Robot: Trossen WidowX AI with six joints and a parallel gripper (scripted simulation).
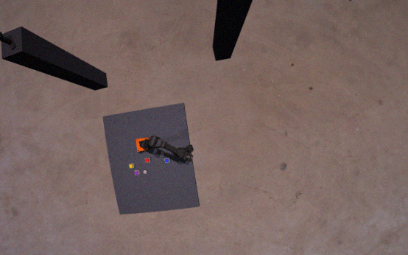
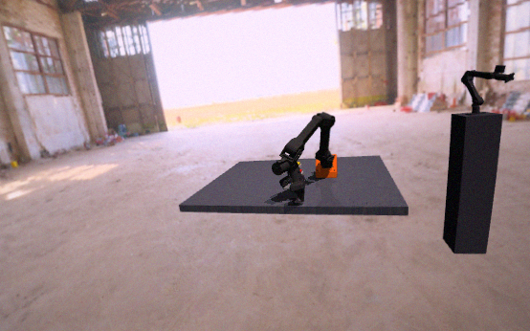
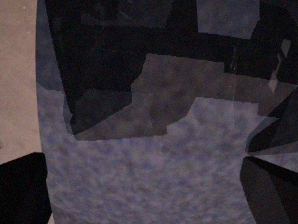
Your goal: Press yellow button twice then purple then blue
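Right now my gripper tip is 59 cm to the left of the yellow button, 9 cm short of it and 2 cm below it. Round my gripper tip: purple button (55 cm to the right, 17 cm ahead, 2 cm above); then red button (41 cm to the right, 6 cm ahead, 2 cm above); then blue button (21 cm to the right, 10 cm ahead, 2 cm above).
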